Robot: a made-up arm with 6 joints. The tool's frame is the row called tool. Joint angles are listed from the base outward.
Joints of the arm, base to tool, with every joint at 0 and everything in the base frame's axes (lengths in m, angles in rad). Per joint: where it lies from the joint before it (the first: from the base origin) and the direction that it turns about. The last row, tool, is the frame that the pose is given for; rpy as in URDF.
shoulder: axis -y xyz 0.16 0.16 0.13
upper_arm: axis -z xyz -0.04 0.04 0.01
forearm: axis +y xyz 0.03 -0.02 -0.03
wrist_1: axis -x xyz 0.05 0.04 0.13
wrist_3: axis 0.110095 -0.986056 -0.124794 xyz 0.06 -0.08 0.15
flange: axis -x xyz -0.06 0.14 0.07
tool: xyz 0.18 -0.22 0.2 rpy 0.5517 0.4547 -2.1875
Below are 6 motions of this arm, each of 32 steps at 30 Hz.
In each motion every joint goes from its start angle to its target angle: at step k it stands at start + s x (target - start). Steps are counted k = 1, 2, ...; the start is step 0. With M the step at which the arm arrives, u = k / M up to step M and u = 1 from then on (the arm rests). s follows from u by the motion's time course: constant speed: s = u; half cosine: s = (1 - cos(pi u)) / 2; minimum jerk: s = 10 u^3 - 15 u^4 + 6 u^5.
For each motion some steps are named. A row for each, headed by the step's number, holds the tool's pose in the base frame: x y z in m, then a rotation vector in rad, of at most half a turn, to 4 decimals.
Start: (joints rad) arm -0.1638 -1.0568 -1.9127 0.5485 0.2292 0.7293
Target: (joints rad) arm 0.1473 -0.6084 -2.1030 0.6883 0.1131 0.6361
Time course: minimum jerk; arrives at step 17
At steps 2, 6, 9, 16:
2: -0.4381 -0.1329 0.1496 -2.4415 1.1220 1.2202
6: -0.4727 -0.0642 0.0973 -2.3601 1.2162 1.0949
9: -0.4983 0.0370 0.0178 -2.2302 1.3164 0.9268
16: -0.4880 0.1836 -0.0959 -2.0246 1.3985 0.7080

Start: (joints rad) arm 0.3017 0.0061 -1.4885 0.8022 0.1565 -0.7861
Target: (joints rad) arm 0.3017 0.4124 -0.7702 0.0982 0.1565 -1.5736
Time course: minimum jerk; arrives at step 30
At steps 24, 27, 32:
24: 0.0565 0.0577 0.3944 2.4621 0.4807 -0.9702
27: 0.0778 0.0544 0.3901 2.4701 0.5731 -0.9668
32: 0.0814 0.0539 0.3893 2.4716 0.5892 -0.9659

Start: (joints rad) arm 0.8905 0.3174 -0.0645 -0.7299 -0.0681 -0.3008
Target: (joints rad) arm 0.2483 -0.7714 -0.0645 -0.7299 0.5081 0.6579
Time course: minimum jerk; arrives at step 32
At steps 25, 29, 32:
25: 0.2419 -0.0376 0.6609 1.5310 -0.1461 -1.6189
29: 0.2590 -0.0206 0.6683 1.4922 -0.1638 -1.6043
32: 0.2608 -0.0188 0.6690 1.4882 -0.1655 -1.6027

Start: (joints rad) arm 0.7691 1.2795 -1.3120 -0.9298 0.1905 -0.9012
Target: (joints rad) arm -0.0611 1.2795 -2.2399 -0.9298 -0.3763 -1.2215
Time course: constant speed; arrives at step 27
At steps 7, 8, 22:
7: -0.1796 0.1344 0.1667 2.6130 -0.4348 -0.1016
8: -0.1750 0.1412 0.1782 2.5759 -0.4271 -0.1499
22: -0.0720 0.2279 0.2773 2.0152 -0.2628 -0.7465

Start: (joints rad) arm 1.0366 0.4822 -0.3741 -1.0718 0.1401 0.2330
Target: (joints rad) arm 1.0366 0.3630 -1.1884 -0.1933 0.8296 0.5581
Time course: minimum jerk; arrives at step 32
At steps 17, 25, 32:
17: -0.3808 0.0267 -0.0838 -2.5478 0.8688 0.3556
25: -0.3024 0.2411 -0.2791 -2.0749 1.0740 -0.1847
32: -0.2660 0.2792 -0.3115 -1.9711 1.0832 -0.2863

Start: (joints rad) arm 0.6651 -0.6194 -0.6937 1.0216 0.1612 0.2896
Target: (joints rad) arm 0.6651 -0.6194 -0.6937 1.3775 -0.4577 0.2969
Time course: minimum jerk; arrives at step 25
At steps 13, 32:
13: -0.3243 0.5438 0.3126 1.3554 -2.3612 -0.9861
32: -0.2221 0.5957 0.3617 1.0002 -2.4934 -1.3155

